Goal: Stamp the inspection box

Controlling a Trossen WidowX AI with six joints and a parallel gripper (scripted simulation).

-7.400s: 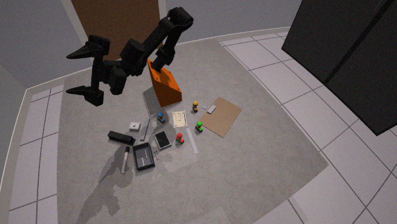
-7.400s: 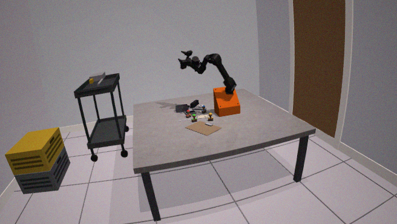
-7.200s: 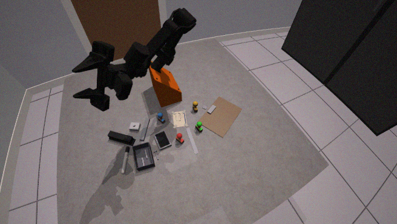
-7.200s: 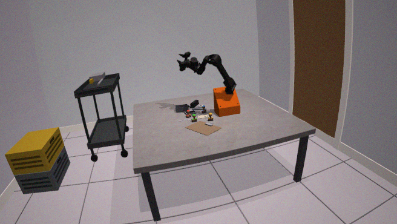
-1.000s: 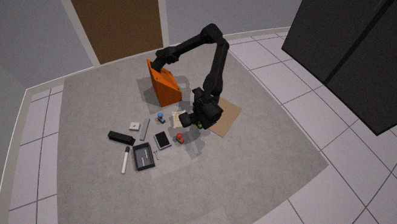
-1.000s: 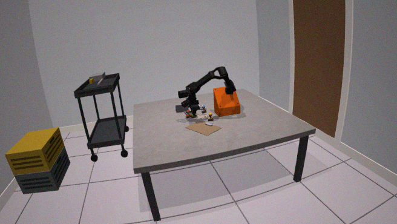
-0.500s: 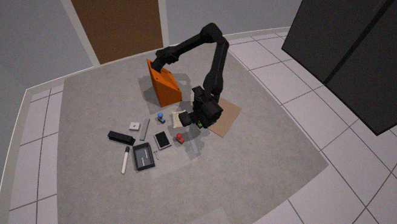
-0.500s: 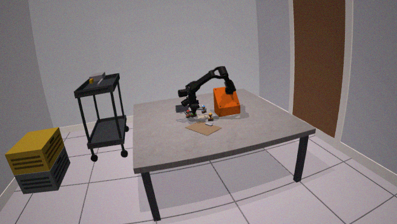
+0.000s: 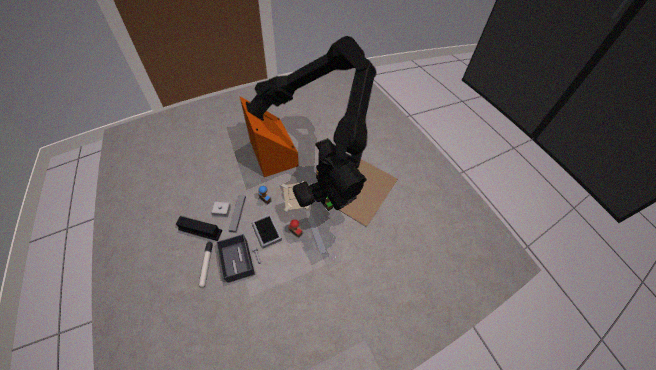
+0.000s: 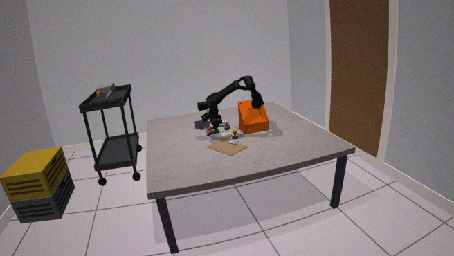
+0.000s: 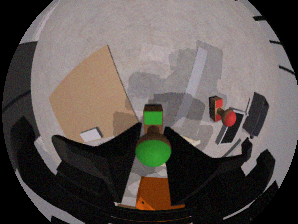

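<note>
My gripper tip is 1 cm short of the dark ink pad, 19 cm to the left of it and 7 cm above it. Also, from my gripper tip: yellow-knobbed stamp 13 cm behind, 2 cm to the left, 5 cm below; then green-knobbed stamp right at my gripper tip; then red-knobbed stamp 3 cm ahead, 11 cm to the right, 5 cm below.
</note>
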